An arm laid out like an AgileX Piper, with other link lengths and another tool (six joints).
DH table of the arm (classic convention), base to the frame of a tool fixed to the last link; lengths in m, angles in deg. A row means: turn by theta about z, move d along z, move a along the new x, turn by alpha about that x. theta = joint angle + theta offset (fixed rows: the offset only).
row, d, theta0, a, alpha
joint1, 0.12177, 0, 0, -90
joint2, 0, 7.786, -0.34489, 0
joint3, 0, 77.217, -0.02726, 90
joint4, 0.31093, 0, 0, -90
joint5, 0, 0, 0, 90
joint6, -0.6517, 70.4, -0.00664, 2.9
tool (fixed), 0.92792, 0, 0, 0
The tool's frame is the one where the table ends.
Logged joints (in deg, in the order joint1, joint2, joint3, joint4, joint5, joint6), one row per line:
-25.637, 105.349, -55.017, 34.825, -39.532, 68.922
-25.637, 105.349, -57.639, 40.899, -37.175, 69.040
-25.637, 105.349, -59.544, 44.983, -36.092, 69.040
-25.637, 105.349, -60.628, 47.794, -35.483, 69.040
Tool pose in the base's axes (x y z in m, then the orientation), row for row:
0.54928, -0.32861, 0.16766, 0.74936, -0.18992, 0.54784, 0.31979
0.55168, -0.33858, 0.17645, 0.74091, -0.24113, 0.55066, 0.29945
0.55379, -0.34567, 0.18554, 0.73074, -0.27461, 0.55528, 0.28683
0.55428, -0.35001, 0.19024, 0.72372, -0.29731, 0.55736, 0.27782
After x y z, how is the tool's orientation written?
As a quaternion, x y z w.
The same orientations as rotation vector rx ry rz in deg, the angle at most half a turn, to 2 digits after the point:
112.86, -28.60, 82.51
112.72, -36.68, 83.77
111.87, -42.04, 85.01
111.30, -45.72, 85.72

